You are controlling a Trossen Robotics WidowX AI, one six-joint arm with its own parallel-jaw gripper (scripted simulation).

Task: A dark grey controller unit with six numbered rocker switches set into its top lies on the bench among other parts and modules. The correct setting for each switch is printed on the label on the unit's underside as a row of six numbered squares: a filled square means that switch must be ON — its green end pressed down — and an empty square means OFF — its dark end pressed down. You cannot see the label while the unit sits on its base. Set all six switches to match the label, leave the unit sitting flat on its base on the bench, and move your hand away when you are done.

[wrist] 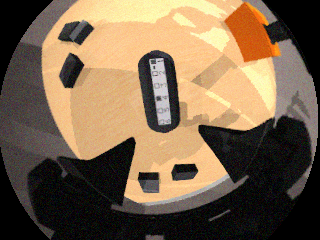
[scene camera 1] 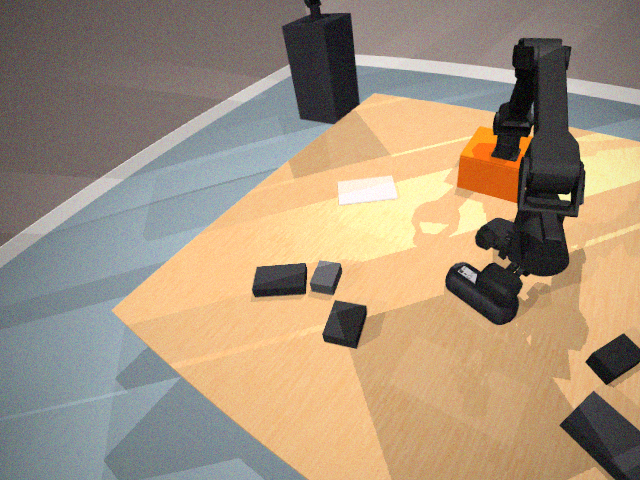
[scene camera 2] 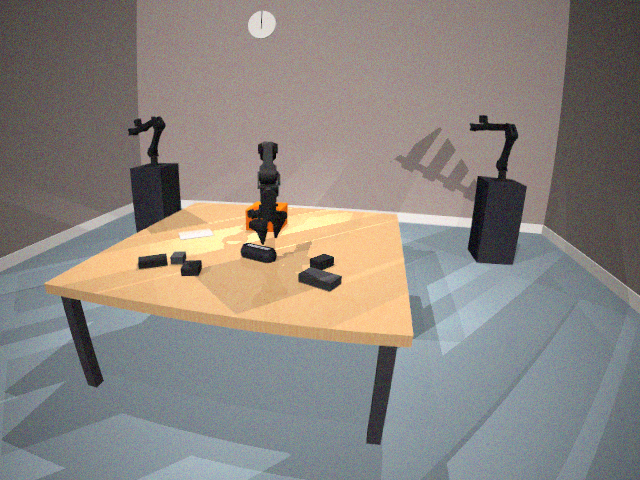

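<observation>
The wrist view shows my gripper [167, 134]. I see my gripper in scene camera 1 and in scene camera 2 as well, and on my gripper [scene camera 1: 521, 271] and [scene camera 2: 267, 221] are the same spot.
</observation>
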